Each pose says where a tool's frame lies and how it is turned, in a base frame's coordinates. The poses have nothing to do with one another.
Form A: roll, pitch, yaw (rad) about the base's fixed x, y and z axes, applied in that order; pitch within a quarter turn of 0, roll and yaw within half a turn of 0; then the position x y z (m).
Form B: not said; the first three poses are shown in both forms.
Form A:
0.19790 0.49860 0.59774 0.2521 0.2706 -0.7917
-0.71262 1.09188 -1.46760 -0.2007 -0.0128 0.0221
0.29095 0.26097 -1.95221 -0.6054 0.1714 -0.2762
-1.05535 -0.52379 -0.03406 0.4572 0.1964 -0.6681
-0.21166 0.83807 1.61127 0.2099 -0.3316 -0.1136
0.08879 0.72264 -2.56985 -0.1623 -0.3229 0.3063
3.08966 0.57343 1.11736 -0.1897 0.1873 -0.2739
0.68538 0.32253 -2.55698 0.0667 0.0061 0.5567
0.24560 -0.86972 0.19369 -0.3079 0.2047 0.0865
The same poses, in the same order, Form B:
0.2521 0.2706 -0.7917 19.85 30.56 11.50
-0.2007 -0.0128 0.0221 -18.75 69.59 -39.85
-0.6054 0.1714 -0.2762 47.05 22.25 -161.10
0.4572 0.1964 -0.6681 -123.58 64.73 103.87
0.2099 -0.3316 -0.1136 -10.70 49.16 108.44
-0.1623 -0.3229 0.3063 5.74 41.66 -154.91
-0.1897 0.1873 -0.2739 4.60 147.03 -110.51
0.0667 0.0061 0.5567 62.17 42.76 144.69
-0.3079 0.2047 0.0865 168.40 51.27 -150.74

